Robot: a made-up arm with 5 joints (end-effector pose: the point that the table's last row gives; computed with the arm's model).
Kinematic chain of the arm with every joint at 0, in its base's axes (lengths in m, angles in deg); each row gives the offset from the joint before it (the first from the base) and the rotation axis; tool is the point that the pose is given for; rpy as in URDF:
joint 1: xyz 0.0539 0 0.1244 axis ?
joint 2: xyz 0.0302 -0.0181 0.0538 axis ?
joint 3: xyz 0.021 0 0.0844 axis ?
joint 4: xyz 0.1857 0 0.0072 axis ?
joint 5: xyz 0.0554 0.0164 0 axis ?
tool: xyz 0 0 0 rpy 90 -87.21 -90
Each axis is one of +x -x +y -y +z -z.
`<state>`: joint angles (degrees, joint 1 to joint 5).
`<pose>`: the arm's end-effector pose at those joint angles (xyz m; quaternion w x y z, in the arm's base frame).
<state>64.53 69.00 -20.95 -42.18 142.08</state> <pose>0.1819 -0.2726 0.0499 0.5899 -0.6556 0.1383 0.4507</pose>
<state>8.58 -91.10 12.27 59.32 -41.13</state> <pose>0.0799 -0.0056 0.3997 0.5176 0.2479 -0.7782 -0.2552</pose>
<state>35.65 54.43 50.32 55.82 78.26</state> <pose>0.0679 -0.0122 0.0104 0.7675 0.4764 0.3267 0.2780</pose>
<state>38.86 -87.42 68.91 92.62 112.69</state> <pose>0.1586 -0.0865 0.2155 0.8061 -0.1331 -0.0372 0.5754</pose>
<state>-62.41 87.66 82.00 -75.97 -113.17</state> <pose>0.0232 -0.0624 0.0650 0.8923 -0.0322 0.0005 -0.4503</pose>
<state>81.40 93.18 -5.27 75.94 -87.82</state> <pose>0.0633 -0.0735 -0.0482 0.0557 -0.0482 0.5988 -0.7975</pose>
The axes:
joint 1: -z
joint 2: +y
joint 3: +y
joint 4: +y
joint 5: -x

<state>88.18 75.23 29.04 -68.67 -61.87</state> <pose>0.0561 -0.1234 -0.0346 0.2088 -0.0932 -0.4475 -0.8646</pose>
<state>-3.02 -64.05 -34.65 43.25 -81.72</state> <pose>0.0138 -0.0038 0.4621 0.2250 0.6605 -0.6896 -0.1938</pose>
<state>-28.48 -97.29 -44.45 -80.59 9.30</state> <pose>-0.1628 -0.1195 0.2604 0.8724 -0.0770 0.3967 0.2750</pose>
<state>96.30 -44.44 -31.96 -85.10 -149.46</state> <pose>0.0555 0.0298 0.4529 0.3290 0.3807 -0.7167 0.4828</pose>
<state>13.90 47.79 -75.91 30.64 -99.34</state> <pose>0.3666 -0.0791 0.3108 0.3827 0.4813 -0.4964 -0.6128</pose>
